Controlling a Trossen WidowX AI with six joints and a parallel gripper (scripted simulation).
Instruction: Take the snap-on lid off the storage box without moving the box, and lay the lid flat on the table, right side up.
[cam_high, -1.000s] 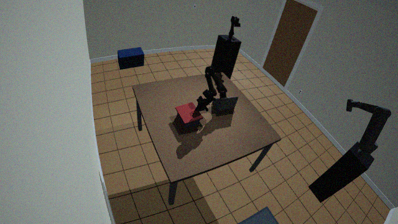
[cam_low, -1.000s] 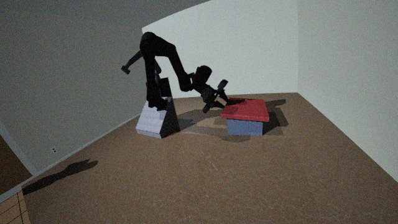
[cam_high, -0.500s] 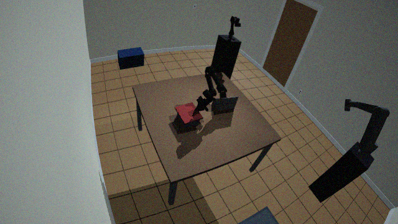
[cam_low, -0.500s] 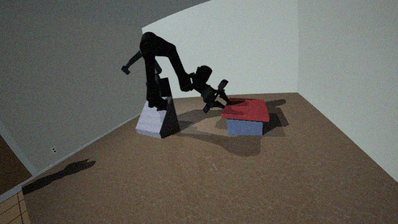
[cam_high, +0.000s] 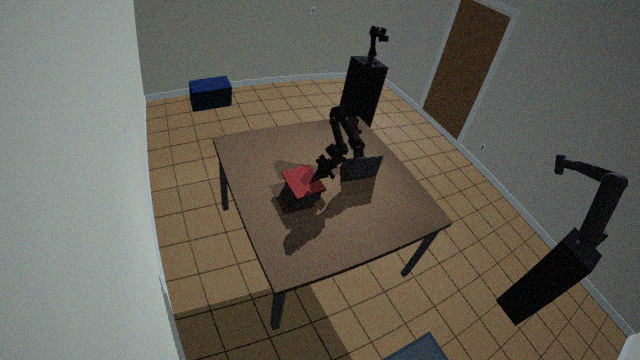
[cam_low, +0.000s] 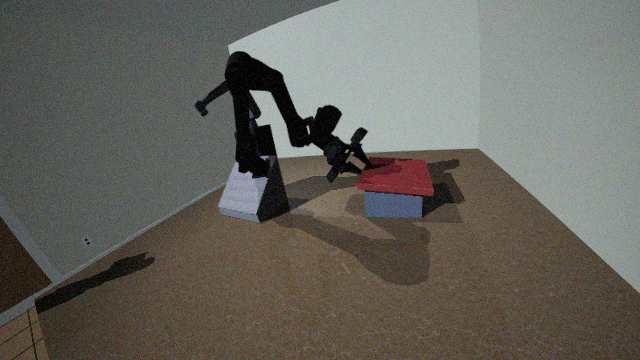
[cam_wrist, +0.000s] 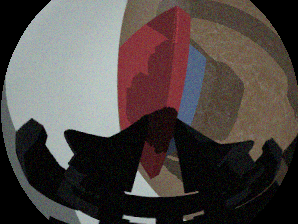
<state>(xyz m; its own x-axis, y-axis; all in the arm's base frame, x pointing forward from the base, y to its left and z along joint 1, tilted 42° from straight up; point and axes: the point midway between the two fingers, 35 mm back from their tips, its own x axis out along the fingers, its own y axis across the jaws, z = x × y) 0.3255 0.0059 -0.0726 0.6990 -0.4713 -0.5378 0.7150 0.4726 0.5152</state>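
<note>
My gripper tip is now 80 mm short of the red lid. Round my gripper tip: storage box: 70 mm ahead, 50 mm below.
</note>
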